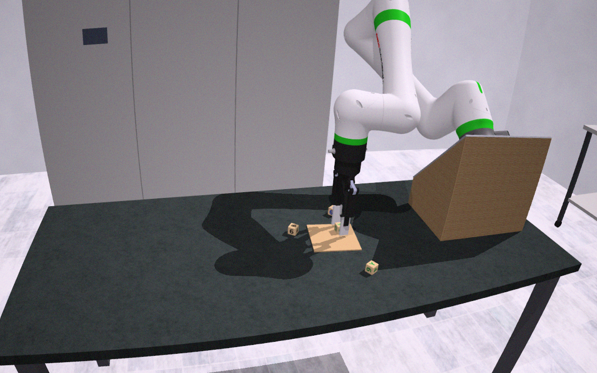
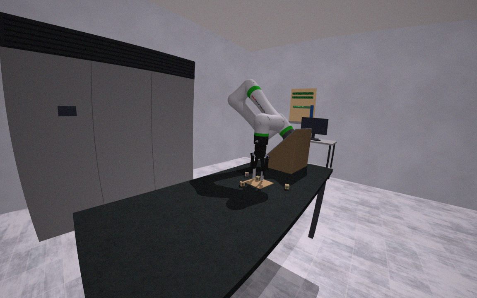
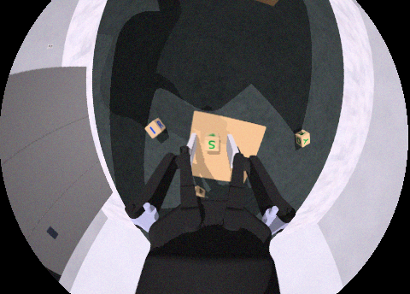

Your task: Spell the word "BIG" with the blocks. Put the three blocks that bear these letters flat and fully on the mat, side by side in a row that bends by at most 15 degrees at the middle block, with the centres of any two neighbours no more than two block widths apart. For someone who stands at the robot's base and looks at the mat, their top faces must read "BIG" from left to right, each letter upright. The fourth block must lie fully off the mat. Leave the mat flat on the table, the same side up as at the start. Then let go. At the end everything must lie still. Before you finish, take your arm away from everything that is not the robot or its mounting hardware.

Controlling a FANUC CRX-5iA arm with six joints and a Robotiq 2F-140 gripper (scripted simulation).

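Now: the tan mat 4 cm below my hand, 3 cm to the left of it and 2 cm ahead of it.
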